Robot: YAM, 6 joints.
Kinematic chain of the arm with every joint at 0, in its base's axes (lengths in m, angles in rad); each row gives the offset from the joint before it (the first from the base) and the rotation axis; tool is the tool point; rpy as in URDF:
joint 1: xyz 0 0 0.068 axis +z
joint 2: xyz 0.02 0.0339 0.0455 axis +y
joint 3: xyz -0.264 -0.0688 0 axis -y
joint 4: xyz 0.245 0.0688 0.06 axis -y
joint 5: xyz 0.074 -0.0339 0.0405 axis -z
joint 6: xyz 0.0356 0 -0.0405 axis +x
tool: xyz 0 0 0 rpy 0 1.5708 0
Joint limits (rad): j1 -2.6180..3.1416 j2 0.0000..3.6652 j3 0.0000..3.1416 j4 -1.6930..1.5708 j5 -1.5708..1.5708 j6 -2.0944..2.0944
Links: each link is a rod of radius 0.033 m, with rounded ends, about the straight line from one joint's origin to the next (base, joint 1, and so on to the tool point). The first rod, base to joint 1, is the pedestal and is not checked.
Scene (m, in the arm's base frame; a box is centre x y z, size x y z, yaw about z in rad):
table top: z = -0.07
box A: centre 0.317 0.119 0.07 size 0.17 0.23 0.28 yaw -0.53
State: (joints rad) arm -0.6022 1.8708 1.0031 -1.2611 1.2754 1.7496
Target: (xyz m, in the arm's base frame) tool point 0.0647 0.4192 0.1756
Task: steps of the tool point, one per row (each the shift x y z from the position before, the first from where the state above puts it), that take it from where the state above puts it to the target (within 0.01 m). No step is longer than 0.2 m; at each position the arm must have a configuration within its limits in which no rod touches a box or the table.
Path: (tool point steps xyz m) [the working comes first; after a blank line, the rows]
Joints at the target: 1.4957 2.1649 1.6417 -0.8992 1.1910 1.7496
Straight joint move there: touches box A.

1: 0.0495 0.0090 0.0536
2: 0.0347 0.0244 0.0761
3: 0.0055 0.0369 0.0916
4: -0.0337 0.0401 0.0948
5: -0.0748 0.0302 0.0830
6: 0.0862 0.0791 -0.0511
7: 0.0335 0.1148 -0.0684
8: -0.0287 0.1191 -0.0799
9: -0.0833 0.0932 -0.0853
10: -0.1171 0.0463 -0.0848

